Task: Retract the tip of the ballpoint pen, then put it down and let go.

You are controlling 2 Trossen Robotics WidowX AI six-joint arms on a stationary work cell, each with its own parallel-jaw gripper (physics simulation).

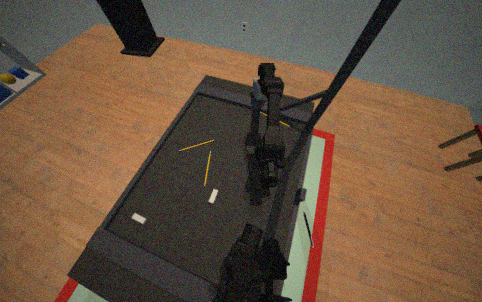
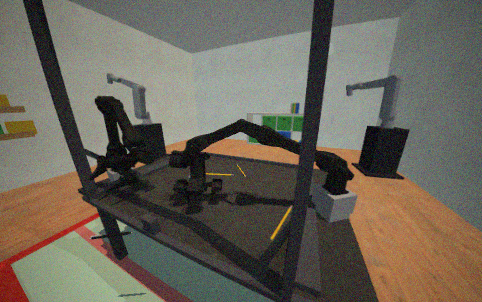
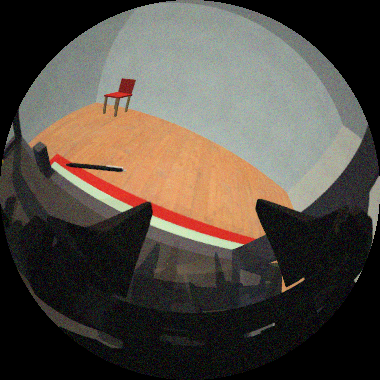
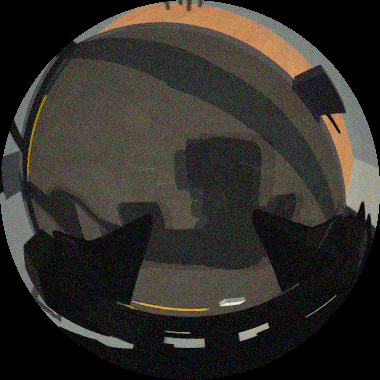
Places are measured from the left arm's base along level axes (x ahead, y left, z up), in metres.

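Pixels of known places: left gripper, fingertip midpoint: [image 1: 290,281] [image 2: 97,185] [image 3: 205,205]; right gripper, fingertip midpoint: [image 2: 200,202] [image 4: 203,217]; right arm's base, origin of the base link: [image 2: 334,189].
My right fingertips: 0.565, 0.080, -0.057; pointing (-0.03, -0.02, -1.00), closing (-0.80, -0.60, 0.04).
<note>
For each thing: its top centre in the pictures, then the offset to it from my right fingertips, as dx, dy, dz. Level surfaces: height alone.
- black ballpoint pen, middle of its top: [image 3: 92,161] [image 4: 338,123] [image 2: 109,232] [image 1: 309,228] -0.133, -0.273, +0.005
- table, its level: dz -0.002
- dark block, middle of its top: [image 3: 37,146] [image 2: 149,217] [image 1: 302,193] -0.025, -0.190, +0.055
- white eraser, middle of its top: [image 4: 232,303] [image 1: 213,195] -0.205, +0.151, +0.010
The black ballpoint pen [image 1: 308,229] [image 2: 111,235] [image 3: 95,167] [image 4: 333,123] is off the table [image 1: 170,185], beyond its edge beside the dark block. It is apart from both grippers. Whether it is in the air or at rest, and the state of its tip, cannot be told. My left gripper [image 1: 288,281] [image 3: 205,205] is open and empty, near the table's edge. My right gripper [image 2: 198,192] [image 4: 203,217] is open and empty, pointing down over the table top, with its shadow below.
A dark block [image 1: 300,195] [image 3: 42,156] [image 4: 317,90] sits at the table's edge. Yellow pencils [image 1: 197,145] [image 2: 281,223] and a white eraser [image 1: 213,196] lie on the table. A frame post [image 2: 307,100] and a slanting bar [image 1: 345,70] stand around it.
</note>
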